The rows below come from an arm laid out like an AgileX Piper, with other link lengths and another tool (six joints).
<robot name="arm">
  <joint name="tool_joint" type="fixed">
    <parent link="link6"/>
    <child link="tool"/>
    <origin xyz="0.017 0.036 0.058" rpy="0 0.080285 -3.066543"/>
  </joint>
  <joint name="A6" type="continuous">
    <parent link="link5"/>
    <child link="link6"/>
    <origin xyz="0 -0.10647 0" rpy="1.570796 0 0"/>
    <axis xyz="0 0 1"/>
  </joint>
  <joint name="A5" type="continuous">
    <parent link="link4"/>
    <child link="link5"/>
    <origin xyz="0 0 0" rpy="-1.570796 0 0"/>
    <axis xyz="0 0 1"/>
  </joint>
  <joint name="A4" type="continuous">
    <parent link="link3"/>
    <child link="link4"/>
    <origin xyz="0.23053 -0.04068 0" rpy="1.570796 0 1.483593"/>
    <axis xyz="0 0 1"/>
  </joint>
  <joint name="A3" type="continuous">
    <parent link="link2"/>
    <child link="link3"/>
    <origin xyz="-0.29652 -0.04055 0"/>
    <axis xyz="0 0 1"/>
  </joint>
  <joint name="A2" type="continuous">
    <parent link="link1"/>
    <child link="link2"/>
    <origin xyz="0 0 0" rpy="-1.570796 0 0"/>
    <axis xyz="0 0 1"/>
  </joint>
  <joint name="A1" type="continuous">
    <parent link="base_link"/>
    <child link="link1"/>
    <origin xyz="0 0 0.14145"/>
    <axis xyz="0 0 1"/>
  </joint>
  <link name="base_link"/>
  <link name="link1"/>
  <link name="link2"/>
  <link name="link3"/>
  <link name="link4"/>
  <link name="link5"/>
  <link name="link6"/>
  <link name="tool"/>
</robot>
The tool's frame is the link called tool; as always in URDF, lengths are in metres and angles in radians. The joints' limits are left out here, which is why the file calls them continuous.
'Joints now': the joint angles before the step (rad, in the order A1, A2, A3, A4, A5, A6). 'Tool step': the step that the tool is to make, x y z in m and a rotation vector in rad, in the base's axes. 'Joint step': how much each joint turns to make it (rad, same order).
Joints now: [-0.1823 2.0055 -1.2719 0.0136 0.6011 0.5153]
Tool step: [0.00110 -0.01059 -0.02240 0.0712 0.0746 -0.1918]
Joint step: [-0.0242 0.0617 -0.0122 0.0108 0.0357 0.1679]
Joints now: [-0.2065 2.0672 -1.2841 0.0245 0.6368 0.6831]
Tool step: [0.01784 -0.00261 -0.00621 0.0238 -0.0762 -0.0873]
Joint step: [0.0000 0.0327 -0.0022 0.0313 -0.1018 0.0662]
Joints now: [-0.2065 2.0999 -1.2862 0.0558 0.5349 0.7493]
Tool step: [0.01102 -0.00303 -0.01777 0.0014 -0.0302 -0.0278]
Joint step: [0.0000 0.0566 -0.0068 0.0050 -0.0798 0.0221]
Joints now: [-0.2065 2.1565 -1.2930 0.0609 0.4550 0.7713]
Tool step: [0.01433 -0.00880 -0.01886 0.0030 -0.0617 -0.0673]
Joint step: [-0.0077 0.0638 -0.0020 0.0002 -0.1231 0.0582]
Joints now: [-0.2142 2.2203 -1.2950 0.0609 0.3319 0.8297]
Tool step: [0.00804 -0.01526 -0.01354 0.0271 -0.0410 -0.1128]
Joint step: [-0.0226 0.0466 -0.0009 0.0020 -0.0814 0.0935]
